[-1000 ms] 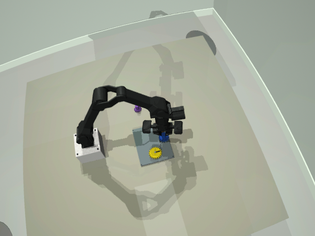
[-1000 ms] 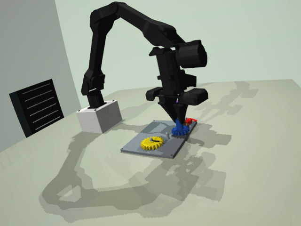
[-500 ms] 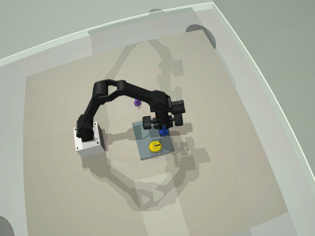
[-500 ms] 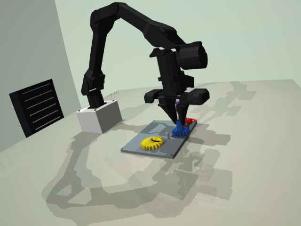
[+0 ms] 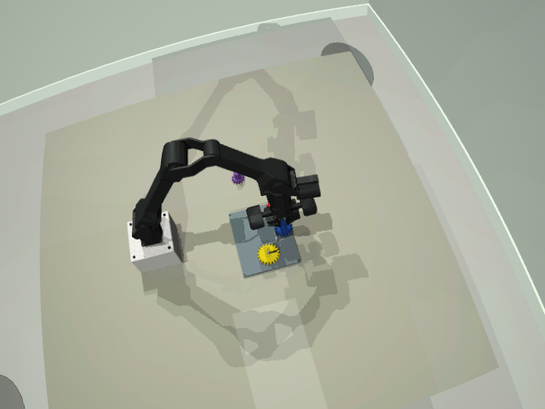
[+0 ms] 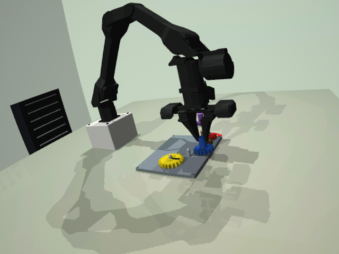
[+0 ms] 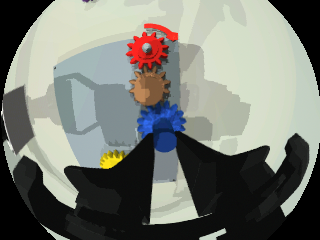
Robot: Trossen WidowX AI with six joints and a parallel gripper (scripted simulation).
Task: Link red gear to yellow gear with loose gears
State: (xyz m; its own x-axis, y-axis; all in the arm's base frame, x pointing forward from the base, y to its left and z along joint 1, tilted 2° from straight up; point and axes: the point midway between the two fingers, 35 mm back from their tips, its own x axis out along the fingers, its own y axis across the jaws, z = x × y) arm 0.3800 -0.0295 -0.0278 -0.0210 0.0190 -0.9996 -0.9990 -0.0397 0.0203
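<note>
Now: gripper tip 1 cm above the blue gear. Round my gripper tip: brown gear 4 cm to the left, 1 cm below, 1 cm behind; then red gear 8 cm to the left, 2 cm below, 1 cm behind; then yellow gear 7 cm to the right, 6 cm behind, 2 cm below.
</note>
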